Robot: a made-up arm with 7 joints. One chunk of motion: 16 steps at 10 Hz.
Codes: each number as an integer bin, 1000 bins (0 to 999) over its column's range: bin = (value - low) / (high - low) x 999, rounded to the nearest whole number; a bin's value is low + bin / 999 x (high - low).
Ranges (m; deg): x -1.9..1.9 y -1.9..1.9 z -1.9..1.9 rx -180..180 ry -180..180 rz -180..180
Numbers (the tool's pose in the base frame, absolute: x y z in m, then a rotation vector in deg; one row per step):
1: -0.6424 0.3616 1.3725 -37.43 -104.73 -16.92
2: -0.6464 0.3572 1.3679 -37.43 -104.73 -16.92
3: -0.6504 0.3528 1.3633 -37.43 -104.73 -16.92
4: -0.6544 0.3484 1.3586 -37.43 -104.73 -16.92
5: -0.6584 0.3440 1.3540 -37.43 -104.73 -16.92
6: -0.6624 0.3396 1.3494 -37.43 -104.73 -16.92
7: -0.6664 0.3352 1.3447 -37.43 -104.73 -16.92
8: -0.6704 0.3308 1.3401 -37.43 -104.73 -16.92
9: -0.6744 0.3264 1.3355 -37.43 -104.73 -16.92
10: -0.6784 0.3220 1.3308 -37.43 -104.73 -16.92
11: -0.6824 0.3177 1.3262 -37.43 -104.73 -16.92
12: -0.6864 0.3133 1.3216 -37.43 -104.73 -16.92
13: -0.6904 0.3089 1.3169 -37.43 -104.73 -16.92
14: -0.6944 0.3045 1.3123 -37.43 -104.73 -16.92
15: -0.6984 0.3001 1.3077 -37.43 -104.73 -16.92
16: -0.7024 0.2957 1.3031 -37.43 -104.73 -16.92
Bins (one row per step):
1: 331 595 860 396 209 453
2: 330 593 859 396 209 453
3: 329 592 858 396 209 453
4: 327 591 857 396 209 453
5: 326 590 855 396 209 453
6: 325 589 854 396 209 453
7: 324 588 853 396 209 453
8: 323 586 852 396 209 453
9: 322 585 851 396 209 453
10: 321 584 849 396 209 453
11: 320 583 848 396 209 453
12: 319 582 847 396 209 453
13: 318 581 846 396 209 453
14: 317 580 844 396 209 453
15: 316 578 843 396 209 453
16: 315 577 842 396 209 453

